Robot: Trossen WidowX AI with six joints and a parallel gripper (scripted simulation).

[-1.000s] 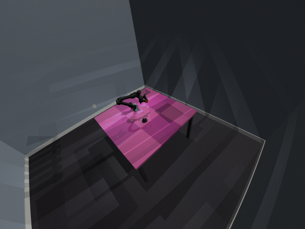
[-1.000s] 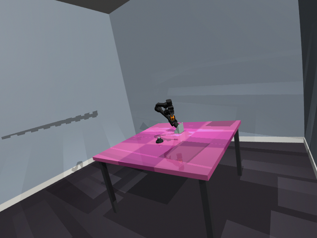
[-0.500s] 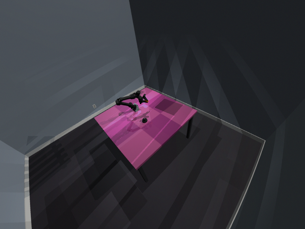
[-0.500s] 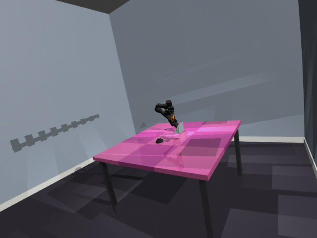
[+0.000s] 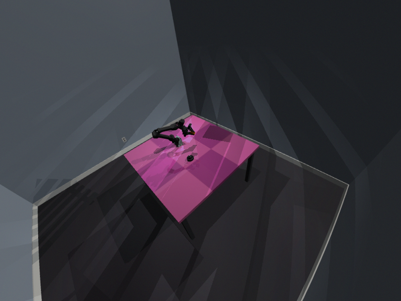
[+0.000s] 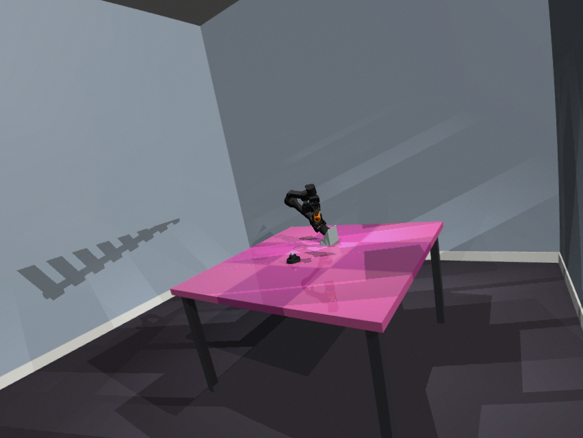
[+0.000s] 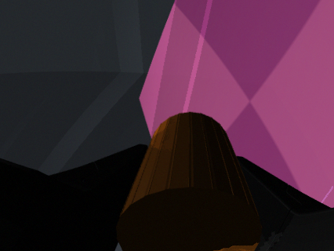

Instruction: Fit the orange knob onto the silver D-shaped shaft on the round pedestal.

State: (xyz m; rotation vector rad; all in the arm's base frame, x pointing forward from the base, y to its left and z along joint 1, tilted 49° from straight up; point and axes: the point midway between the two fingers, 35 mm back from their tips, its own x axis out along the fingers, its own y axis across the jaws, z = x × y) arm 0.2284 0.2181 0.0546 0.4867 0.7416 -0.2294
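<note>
My gripper tip is now 90 mm short of the round black pedestal, 170 mm to the left of it and 210 mm above it. From my gripper tip the other things lie so: orange knob 20 mm behind, 20 mm to the right, 20 mm above.
</note>
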